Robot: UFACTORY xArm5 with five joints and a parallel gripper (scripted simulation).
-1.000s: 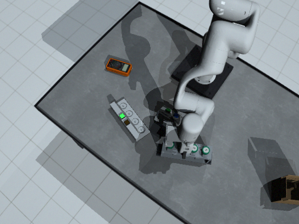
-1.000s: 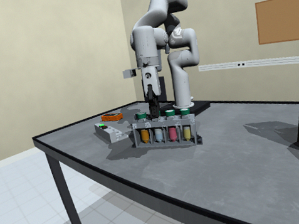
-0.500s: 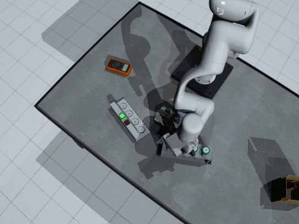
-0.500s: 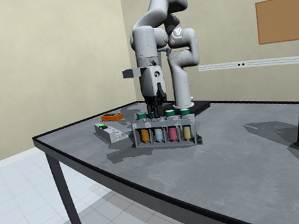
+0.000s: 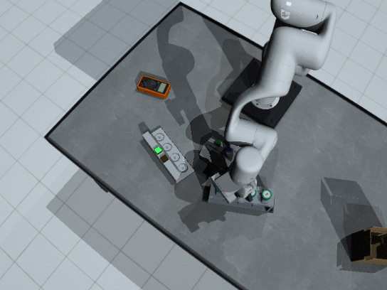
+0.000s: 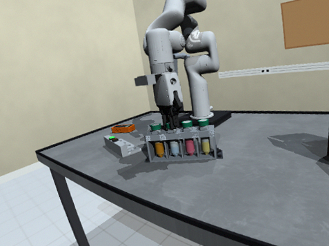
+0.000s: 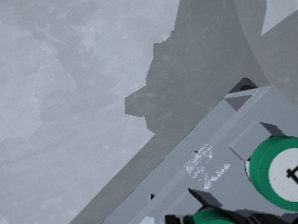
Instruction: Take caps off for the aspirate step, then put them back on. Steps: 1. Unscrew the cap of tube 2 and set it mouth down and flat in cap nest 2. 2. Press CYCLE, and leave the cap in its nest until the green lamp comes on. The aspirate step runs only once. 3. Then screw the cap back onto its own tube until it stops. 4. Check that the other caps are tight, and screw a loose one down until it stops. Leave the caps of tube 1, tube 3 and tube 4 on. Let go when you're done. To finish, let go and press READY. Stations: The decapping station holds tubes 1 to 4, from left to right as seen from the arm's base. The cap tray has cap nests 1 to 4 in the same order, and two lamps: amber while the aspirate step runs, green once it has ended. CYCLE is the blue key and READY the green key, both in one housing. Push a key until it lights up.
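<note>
Now: hand 5 cm to the right of the tube 2's threaded neck, 2 cm past it and 1 cm above it. Round my hand: key housing (13 cm to the right, 10 cm behind, 8 cm below); green key (15 cm to the right, 12 cm behind, 6 cm below); blue key (12 cm behind, 11 cm to the right, 6 cm below).
</note>
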